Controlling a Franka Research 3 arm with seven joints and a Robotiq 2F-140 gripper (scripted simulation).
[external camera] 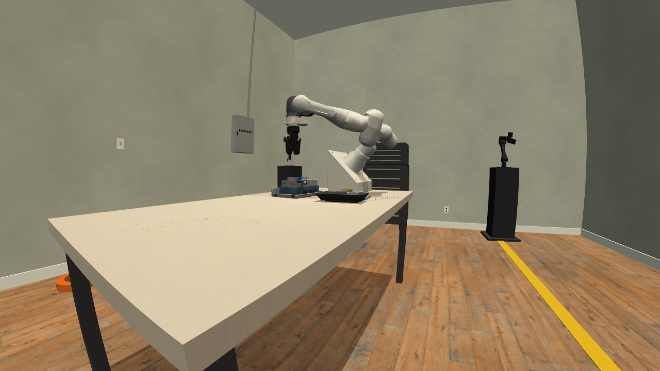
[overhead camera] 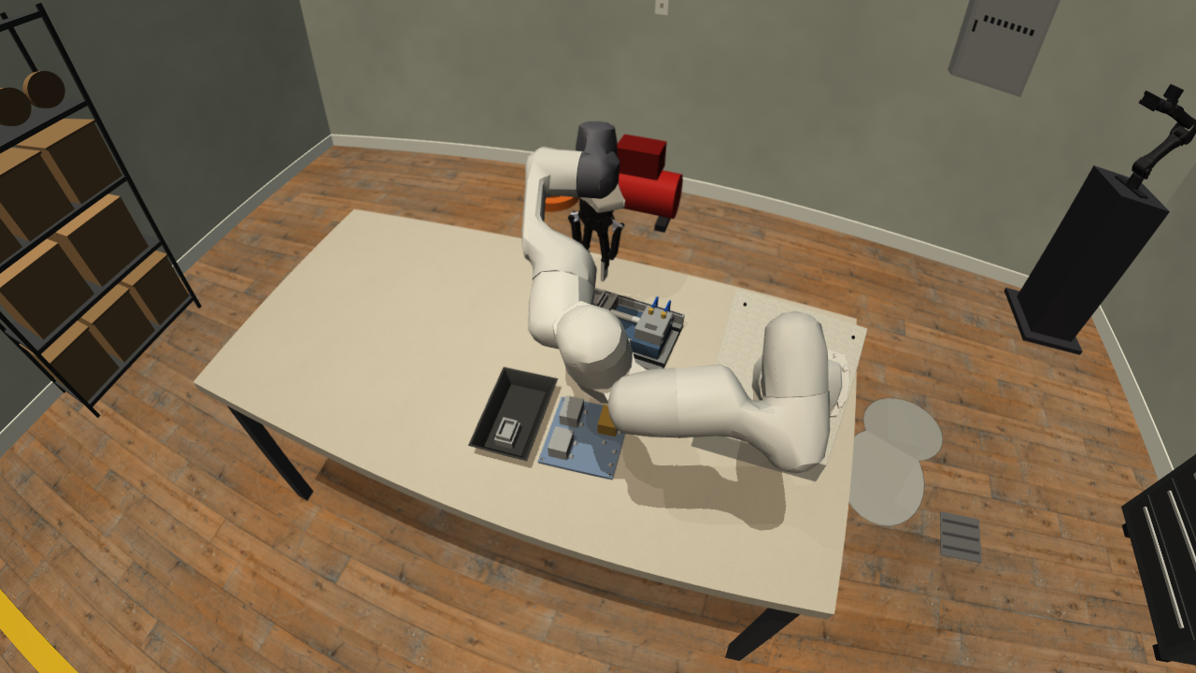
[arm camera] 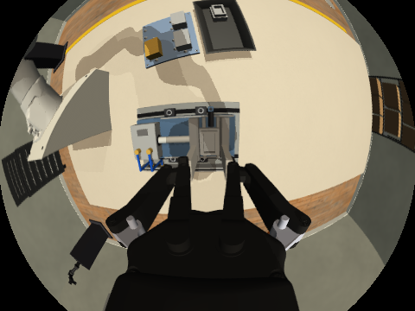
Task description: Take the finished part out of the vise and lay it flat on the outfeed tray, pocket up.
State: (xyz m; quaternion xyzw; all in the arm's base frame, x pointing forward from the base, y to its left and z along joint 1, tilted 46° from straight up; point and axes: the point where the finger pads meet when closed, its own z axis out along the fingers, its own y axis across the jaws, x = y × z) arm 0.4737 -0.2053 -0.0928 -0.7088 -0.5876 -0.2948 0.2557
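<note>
Now: the blue vise 180 mm below my hand, 60 mm behind it and 10 mm to the left of it. Round my hand: grey actuator box: 160 mm behind, 140 mm below, 20 mm to the left; blue fixture plate: 340 mm to the left, 210 mm below, 70 mm behind; orange block: 300 mm to the left, 190 mm below, 120 mm behind.
</note>
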